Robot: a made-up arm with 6 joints.
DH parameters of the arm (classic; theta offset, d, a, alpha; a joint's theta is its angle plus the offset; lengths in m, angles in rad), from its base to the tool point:
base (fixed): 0 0.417 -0.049 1.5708
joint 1: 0 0.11 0.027 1.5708
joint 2: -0.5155 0 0.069 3.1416
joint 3: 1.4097 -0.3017 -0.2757 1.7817
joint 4: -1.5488 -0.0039 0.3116 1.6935
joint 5: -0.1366 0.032 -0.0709 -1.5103
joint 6: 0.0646 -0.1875 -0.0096 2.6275
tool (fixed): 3.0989 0.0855 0 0
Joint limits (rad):
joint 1: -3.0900..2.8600
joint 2: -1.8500..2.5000
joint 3: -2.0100..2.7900
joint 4: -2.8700..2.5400
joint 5: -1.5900..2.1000
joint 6: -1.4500..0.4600
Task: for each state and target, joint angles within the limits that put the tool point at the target. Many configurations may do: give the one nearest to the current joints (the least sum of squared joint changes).
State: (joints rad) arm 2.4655 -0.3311 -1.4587 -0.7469 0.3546 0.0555
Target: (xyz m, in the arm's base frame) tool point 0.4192 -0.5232 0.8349
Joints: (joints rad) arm 2.8600 -0.6416 -1.1135 -0.6440 0.6607 0.1047
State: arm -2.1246 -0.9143 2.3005 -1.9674 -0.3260 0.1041
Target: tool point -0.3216 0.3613 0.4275
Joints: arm -2.3465 -0.7545 2.1629 -1.7986 -0.3727 0.0876
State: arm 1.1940 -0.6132 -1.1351 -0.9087 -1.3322 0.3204
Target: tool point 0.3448 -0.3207 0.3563
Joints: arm 0.6974 -0.9778 -0.8096 -0.8341 -1.4555 0.3097
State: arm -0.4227 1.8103 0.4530 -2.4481 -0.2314 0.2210
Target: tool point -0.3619 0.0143 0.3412
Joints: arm -0.1971 2.0821 0.1230 -2.5259 -0.3362 0.1945
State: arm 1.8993 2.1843 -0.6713 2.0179 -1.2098 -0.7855
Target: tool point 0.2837 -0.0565 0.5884
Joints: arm 2.4866 2.0522 -0.6507 2.0588 -1.2749 -0.7377
